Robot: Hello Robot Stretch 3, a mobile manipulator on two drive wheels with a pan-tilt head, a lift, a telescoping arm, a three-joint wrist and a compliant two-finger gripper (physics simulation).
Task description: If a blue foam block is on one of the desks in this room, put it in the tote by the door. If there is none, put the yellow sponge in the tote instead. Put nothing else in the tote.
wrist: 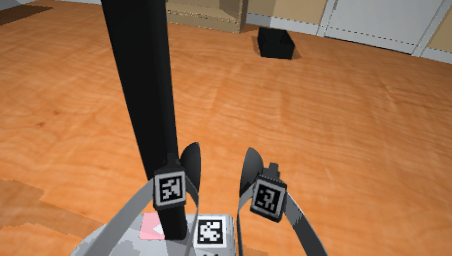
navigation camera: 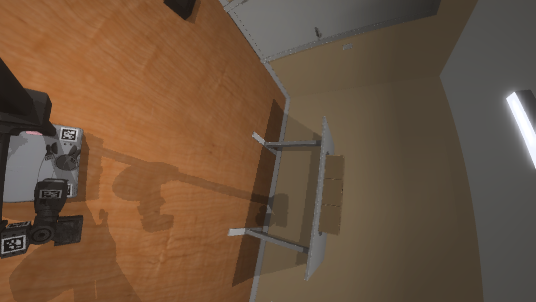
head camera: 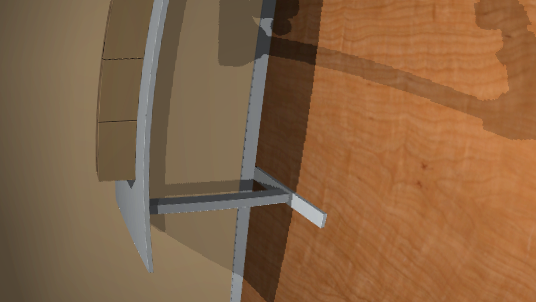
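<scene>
My gripper (wrist: 221,162) is open, with nothing between its two dark fingertips in the wrist view. It hangs above my own base. A black open-topped tote (wrist: 277,52) (navigation camera: 181,7) stands on the floor near a grey door (wrist: 385,22) (navigation camera: 345,14). A grey desk (head camera: 134,220) (navigation camera: 316,257) stands against the tan wall; the views are turned sideways. A row of brown box-like panels (head camera: 118,90) (navigation camera: 333,192) stands on the desk and hides part of its top. No blue foam block or yellow sponge shows in these views.
The desk's legs and pale feet (head camera: 309,210) (navigation camera: 237,232) reach out over the wooden floor. My base (navigation camera: 20,172) and dark mast (wrist: 142,75) are close to the gripper. A tan wooden unit (wrist: 200,19) stands left of the tote in the wrist view.
</scene>
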